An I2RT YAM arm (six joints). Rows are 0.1 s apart.
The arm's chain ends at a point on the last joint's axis. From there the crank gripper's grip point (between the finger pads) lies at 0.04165 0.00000 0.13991 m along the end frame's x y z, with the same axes.
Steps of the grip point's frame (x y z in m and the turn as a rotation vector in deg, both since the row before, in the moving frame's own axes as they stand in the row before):
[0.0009, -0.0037, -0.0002, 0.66, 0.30, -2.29]
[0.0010, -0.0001, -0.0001, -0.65, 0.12, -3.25]
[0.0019, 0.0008, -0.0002, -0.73, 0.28, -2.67]
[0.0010, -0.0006, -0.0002, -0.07, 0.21, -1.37]
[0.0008, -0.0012, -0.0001, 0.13, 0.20, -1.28]
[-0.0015, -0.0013, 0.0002, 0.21, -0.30, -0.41]
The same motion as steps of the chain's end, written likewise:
[0.0002, -0.0004, 0.0000, 0.66, 0.30, -2.29]
[0.0007, 0.0007, 0.0000, -0.65, 0.12, -3.25]
[0.0012, 0.0010, 0.0000, -0.73, 0.28, -2.67]
[0.0005, 0.0002, 0.0000, -0.07, 0.21, -1.37]
[0.0003, 0.0001, 0.0000, 0.13, 0.20, -1.28]
[-0.0008, -0.0005, 0.0000, 0.21, -0.30, -0.41]

